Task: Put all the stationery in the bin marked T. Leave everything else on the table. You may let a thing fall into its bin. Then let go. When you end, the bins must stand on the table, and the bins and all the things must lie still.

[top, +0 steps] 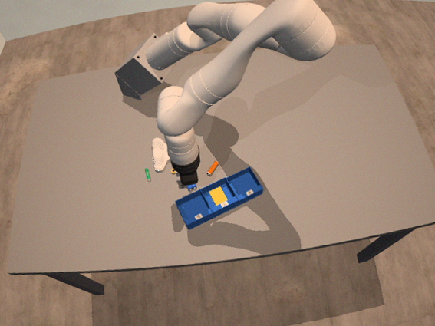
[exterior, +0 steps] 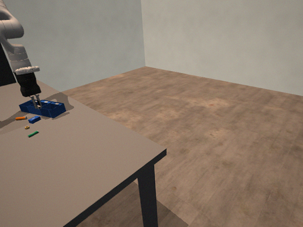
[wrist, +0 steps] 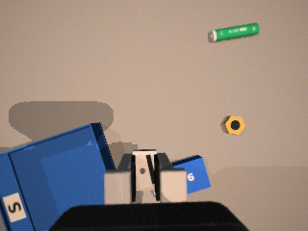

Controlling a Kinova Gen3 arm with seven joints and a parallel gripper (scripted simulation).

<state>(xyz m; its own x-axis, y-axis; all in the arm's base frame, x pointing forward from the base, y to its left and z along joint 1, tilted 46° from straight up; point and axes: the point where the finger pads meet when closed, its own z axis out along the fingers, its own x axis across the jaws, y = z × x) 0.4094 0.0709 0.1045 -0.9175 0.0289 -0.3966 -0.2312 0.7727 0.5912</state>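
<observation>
Now: the blue three-compartment bin 110 mm to the left of my hand, 60 mm below it and 20 mm ahead of it. The rest, counted from my hand: blue 9V battery: 80 mm below, 30 mm behind, 20 mm to the left; yellow ring: 80 mm below, 70 mm behind, 50 mm to the right; grey pencil sharpener: 10 mm below.
</observation>
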